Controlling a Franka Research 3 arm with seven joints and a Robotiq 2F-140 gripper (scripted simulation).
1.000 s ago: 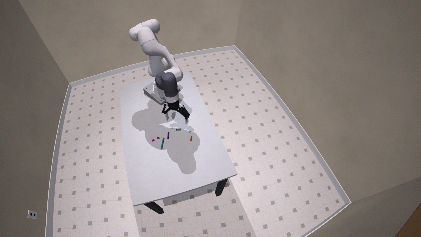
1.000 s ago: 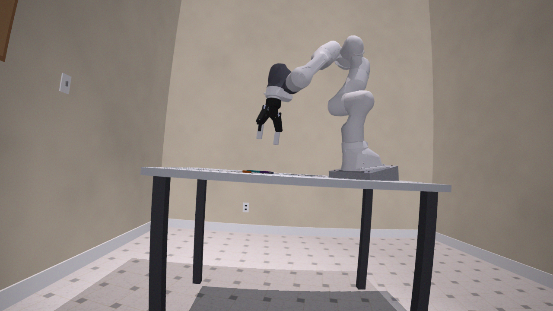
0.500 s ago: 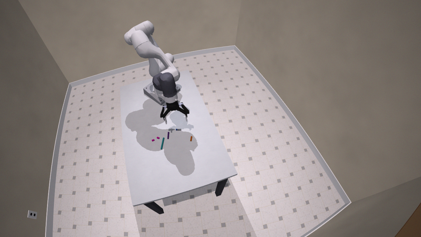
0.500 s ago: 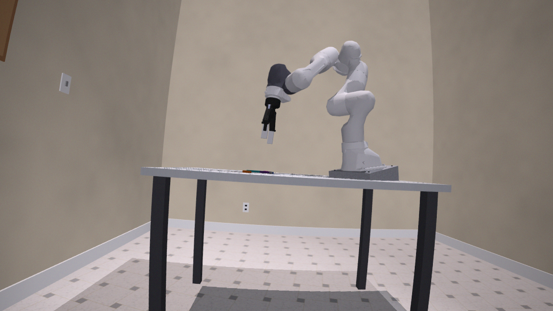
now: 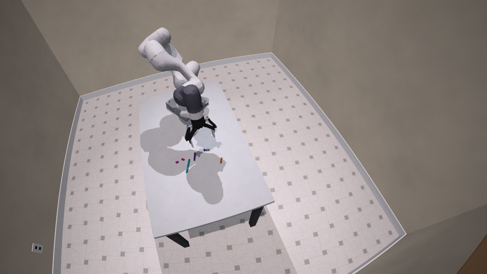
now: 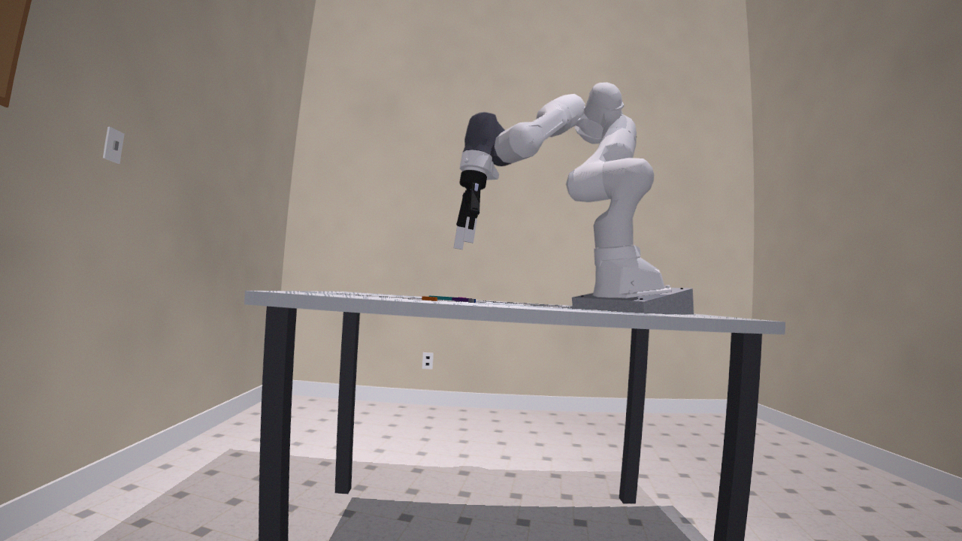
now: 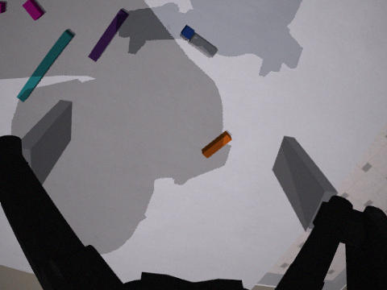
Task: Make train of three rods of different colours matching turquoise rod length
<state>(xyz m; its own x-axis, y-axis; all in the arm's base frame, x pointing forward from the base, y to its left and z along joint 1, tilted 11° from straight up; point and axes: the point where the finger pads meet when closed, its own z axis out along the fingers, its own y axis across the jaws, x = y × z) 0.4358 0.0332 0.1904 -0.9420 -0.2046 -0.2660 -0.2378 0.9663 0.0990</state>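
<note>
The purple rod is 160 mm below my hand and 80 mm to the right of it. From my hand the other things lie so: orange rod (160 mm below, 90 mm to the left, 70 mm ahead); then grey rod (160 mm below, 30 mm behind, 20 mm to the left); then blue rod (160 mm below, 40 mm behind).
</note>
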